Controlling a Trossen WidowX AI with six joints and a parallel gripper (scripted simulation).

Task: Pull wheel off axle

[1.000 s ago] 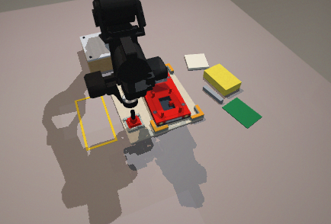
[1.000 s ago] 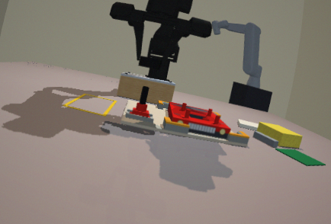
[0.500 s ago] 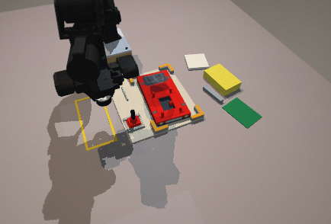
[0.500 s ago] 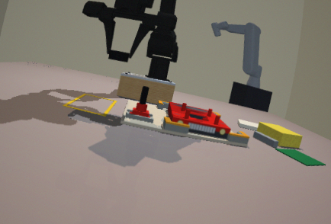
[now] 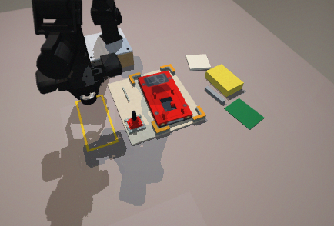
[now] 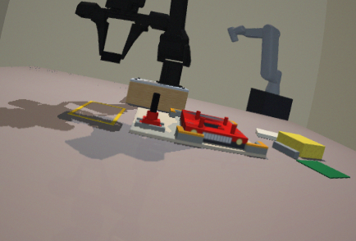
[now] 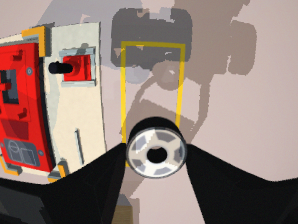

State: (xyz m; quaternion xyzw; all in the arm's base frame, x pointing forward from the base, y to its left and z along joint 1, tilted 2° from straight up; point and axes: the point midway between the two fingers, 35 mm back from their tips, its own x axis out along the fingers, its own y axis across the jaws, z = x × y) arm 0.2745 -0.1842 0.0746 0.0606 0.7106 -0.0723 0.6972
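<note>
Now: the wheel right at my gripper tip. Also, from my gripper tip: white tile: 41 cm to the left, 10 cm below, 5 cm behind; yellow block: 42 cm to the left, 9 cm below, 8 cm ahead; grey bar: 36 cm to the left, 11 cm ahead, 10 cm below.
</note>
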